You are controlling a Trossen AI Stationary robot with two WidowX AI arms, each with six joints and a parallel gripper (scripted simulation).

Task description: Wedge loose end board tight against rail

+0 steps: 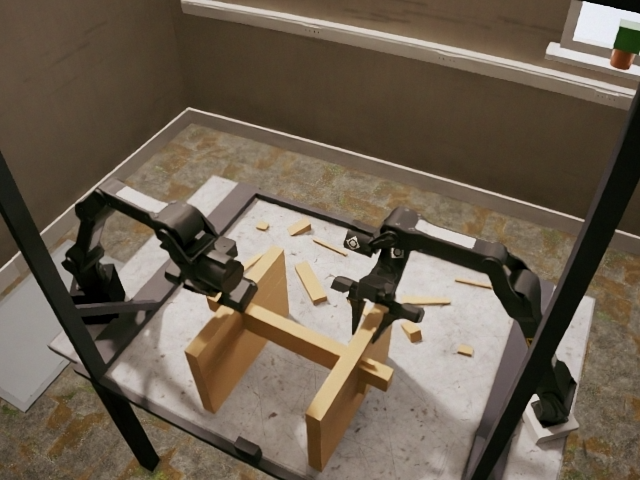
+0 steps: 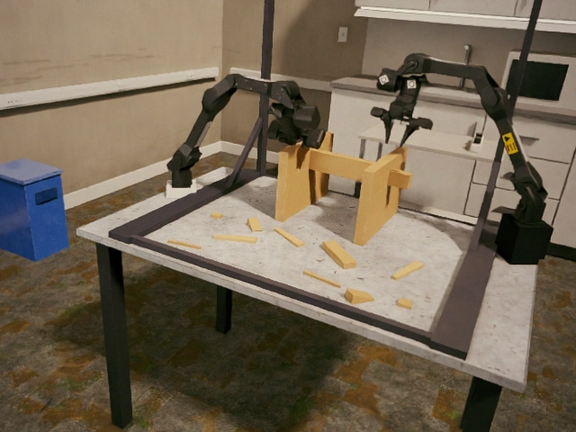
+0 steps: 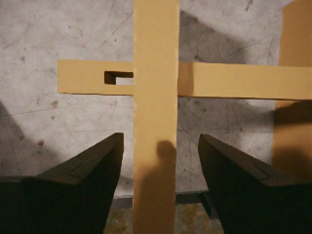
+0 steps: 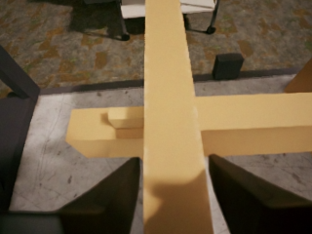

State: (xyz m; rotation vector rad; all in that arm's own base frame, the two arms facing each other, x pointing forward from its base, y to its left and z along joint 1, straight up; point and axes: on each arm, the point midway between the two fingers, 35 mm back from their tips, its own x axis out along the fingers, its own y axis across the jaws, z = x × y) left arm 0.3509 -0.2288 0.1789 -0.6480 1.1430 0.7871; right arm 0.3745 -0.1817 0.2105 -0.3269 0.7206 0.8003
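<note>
My right hand is 18 cm short of the small block, 8 cm to the left of it and 23 cm above it. Round my right hand: thin strip (41 cm ahead, 20 cm to the left, 24 cm below); then flat block (26 cm ahead, 21 cm to the left, 23 cm below); then rail (3 cm behind, 15 cm to the left, 7 cm below).
</note>
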